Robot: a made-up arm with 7 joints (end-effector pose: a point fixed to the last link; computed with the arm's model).
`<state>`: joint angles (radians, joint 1 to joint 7).
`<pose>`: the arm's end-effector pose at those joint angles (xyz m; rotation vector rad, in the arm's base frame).
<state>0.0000 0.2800 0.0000 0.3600 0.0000 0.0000 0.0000</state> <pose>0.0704 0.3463 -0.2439 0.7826 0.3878 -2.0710</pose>
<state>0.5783 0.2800 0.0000 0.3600 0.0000 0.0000 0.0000</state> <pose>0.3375 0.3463 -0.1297 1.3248 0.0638 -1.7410</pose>
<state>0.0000 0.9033 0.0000 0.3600 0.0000 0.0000 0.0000</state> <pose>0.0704 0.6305 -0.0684 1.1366 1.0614 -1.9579</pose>
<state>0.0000 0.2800 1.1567 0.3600 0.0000 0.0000 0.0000</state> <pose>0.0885 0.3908 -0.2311 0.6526 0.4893 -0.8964</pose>
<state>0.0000 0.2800 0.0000 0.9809 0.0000 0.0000 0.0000</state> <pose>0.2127 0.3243 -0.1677 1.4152 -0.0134 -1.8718</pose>
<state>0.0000 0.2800 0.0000 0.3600 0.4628 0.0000 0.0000</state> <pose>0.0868 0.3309 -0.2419 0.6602 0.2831 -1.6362</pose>
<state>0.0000 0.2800 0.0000 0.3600 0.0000 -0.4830 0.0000</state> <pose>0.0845 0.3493 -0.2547 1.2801 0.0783 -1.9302</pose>
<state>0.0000 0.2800 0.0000 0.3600 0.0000 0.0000 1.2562</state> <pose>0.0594 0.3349 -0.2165 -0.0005 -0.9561 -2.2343</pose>
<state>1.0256 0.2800 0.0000 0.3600 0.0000 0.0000 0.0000</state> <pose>0.4749 0.3463 0.0496 1.6822 -0.1889 -1.4074</pose>
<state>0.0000 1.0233 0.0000 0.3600 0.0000 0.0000 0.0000</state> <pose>0.0704 0.6698 -0.0163 1.2000 1.1925 -1.9158</pose>
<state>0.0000 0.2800 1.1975 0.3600 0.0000 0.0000 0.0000</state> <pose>0.0881 0.3925 -0.2306 0.6458 0.4905 -0.8553</pose>
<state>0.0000 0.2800 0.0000 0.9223 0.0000 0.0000 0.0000</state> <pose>0.2017 0.3274 -0.1784 1.3582 0.0258 -1.8976</pose>
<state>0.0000 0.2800 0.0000 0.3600 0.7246 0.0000 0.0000</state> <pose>0.0982 0.3258 -0.2389 0.5879 0.2257 -1.3908</pose>
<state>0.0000 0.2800 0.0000 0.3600 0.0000 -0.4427 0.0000</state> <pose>0.0832 0.3492 -0.2541 1.2400 0.1049 -1.9457</pose>
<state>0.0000 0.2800 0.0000 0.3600 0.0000 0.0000 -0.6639</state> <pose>0.0734 0.3632 -0.2473 1.1029 1.0615 -1.7138</pose>
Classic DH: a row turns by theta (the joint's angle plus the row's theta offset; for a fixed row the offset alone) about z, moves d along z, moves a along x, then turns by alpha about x. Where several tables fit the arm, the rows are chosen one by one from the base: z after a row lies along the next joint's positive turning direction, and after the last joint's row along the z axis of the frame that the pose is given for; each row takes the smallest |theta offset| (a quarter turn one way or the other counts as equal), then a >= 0, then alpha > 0; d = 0 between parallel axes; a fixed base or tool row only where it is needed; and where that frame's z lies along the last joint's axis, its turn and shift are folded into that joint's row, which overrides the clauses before.
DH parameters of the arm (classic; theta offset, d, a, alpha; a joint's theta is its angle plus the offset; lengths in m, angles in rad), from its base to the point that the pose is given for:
base (fixed): 0 0.262 0.012 1.5708
joint 1: 1.5708 -0.216 0.023 1.5708
joint 2: -1.5708 0.032 0.016 -1.5708
joint 3: 1.5708 -0.283 0.026 -1.5708
joint 4: 0 0.007 0.004 1.5708
joint 5: 0 -0.252 0.003 1.5708
joint 6: 1.5708 -0.01 0.007 1.5708
joint 7: 1.2647 0.0366 -0.0245 1.5153
tool (fixed): 2.542 -0.0112 0 0

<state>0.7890 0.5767 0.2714 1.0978 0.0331 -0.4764 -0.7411</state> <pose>0.4088 0.5010 0.2131 2.1765 0.0595 0.2907</pose>
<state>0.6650 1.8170 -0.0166 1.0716 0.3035 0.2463 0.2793</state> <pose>0.1198 0.6413 0.4615 2.2479 1.0521 -1.1940</pose>
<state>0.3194 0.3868 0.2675 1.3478 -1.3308 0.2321 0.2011</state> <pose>0.3199 0.4472 0.0518 -2.1121 -1.3180 1.8311</pose>
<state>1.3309 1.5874 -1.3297 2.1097 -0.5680 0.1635 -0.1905</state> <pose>0.2031 0.4138 0.2963 -2.0311 -0.5694 0.7019</pose>
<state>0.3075 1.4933 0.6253 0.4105 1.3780 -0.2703 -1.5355</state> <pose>0.1149 0.7582 0.2997 0.5675 0.6344 1.1283</pose>
